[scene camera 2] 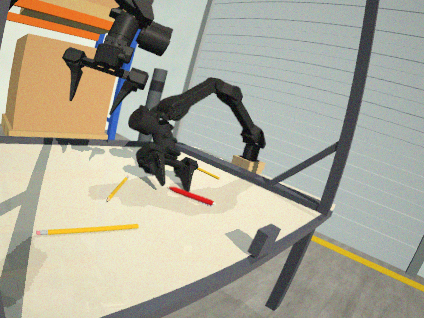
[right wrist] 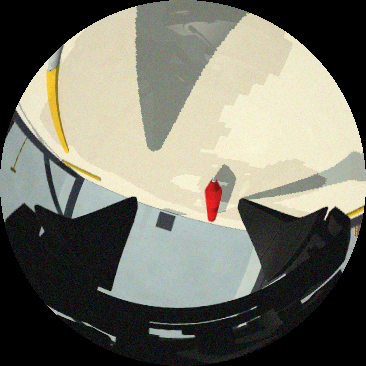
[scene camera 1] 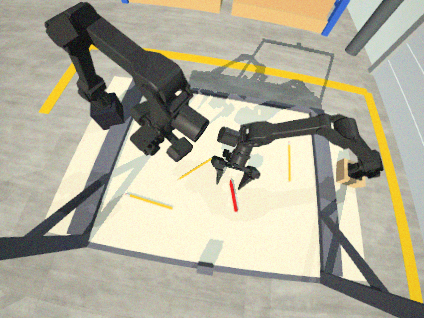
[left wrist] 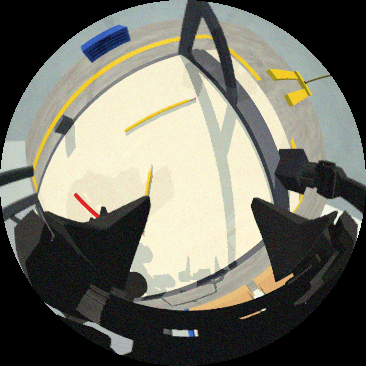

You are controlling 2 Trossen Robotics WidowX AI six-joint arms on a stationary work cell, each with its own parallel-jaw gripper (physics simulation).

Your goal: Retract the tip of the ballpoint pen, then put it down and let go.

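Frame: origin at the left arm's base, x ahead, y left, z up, level; millimetres.
Where they show: left gripper, fingertip midpoint: (scene camera 2: 89, 107) (scene camera 1: 160, 145) (left wrist: 203, 202); right gripper, fingertip midpoint: (scene camera 2: 176, 189) (right wrist: 189, 203) (scene camera 1: 227, 187) (left wrist: 96, 212); left arm's base at its link origin: (scene camera 1: 102, 103) (left wrist: 304, 172); right arm's base at its link origin: (scene camera 2: 249, 159) (scene camera 1: 354, 171).
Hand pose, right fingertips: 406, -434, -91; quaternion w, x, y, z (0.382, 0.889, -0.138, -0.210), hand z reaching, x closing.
Each offset is from my right fingertips to the centre of the thing, as dx, dy, dz.
The red ballpoint pen @[+12, -37, -9] (scene camera 1: 234, 196) (scene camera 2: 191, 195) (left wrist: 86, 204) (right wrist: 213, 199) lies flat on the table. In the right wrist view a small pale point shows at its near end. My right gripper (scene camera 1: 229, 185) (scene camera 2: 175, 188) (right wrist: 189, 203) is open and empty, low over the table at the pen's upper end in scene camera 1. In the right wrist view the pen appears between the fingers, nearer the right-hand one, but lies beyond them. My left gripper (scene camera 2: 91, 107) (left wrist: 203, 202) is open and empty, high above the table; its fingertips are hidden in scene camera 1.
One yellow pencil @[-98, +109, -12] (scene camera 1: 195, 169) (scene camera 2: 117, 189) (left wrist: 149, 181) lies left of the pen in scene camera 1. Another pencil @[-303, +27, -12] (scene camera 1: 150, 201) (scene camera 2: 90, 229) (left wrist: 160, 114) lies farther left, and a third pencil @[+302, +41, -12] (scene camera 1: 289, 162) (scene camera 2: 208, 173) lies right. A dark block @[-157, -240, +16] (scene camera 1: 205, 267) (scene camera 2: 264, 241) stands at the table edge.
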